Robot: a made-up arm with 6 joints.
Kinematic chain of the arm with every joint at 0, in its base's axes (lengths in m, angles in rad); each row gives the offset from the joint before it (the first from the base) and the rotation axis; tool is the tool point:
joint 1: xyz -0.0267 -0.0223 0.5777 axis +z
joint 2: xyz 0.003 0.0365 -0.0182 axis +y
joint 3: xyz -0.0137 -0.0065 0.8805 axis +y
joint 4: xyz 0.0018 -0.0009 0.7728 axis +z
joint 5: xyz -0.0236 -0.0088 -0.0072 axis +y
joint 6: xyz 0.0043 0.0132 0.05 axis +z
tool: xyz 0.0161 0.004 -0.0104
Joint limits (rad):
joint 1: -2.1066..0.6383
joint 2: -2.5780..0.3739
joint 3: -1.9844..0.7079
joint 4: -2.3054..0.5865
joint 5: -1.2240..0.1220
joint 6: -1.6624..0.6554
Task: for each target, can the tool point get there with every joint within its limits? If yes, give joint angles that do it. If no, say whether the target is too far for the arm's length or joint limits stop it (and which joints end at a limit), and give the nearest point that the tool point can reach.
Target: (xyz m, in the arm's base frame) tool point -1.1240 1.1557 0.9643
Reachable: yes | joints -0.7745 -1.1507 -0.3399 -1.0607 -0.8869 0.4664
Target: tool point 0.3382 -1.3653 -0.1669
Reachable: no: joint limits stop it (at a limit: joint 2, joint 3) | nearest point 0.0654 -0.3612 -0.2823 | short by 1.047 m
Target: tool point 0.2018 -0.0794 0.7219
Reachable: no: joint limits stop it (at a limit: joint 1, joint 2, joint 3, joint 5, joint 6) | nearest point 0.2536 0.3588 1.2977 | short by 0.725 m
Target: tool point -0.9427 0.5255 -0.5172
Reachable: yes | joints -0.5021 -1.9087 -0.8968 -0.5264 -0.5360 -0.8112
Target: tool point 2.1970 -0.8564 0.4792
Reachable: no: too far | nearest point 0.9451 -0.3868 1.7105 | short by 1.818 m
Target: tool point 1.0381 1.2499 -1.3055
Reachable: no: too far | nearest point 0.5966 0.9020 -0.7091 | short by 0.820 m
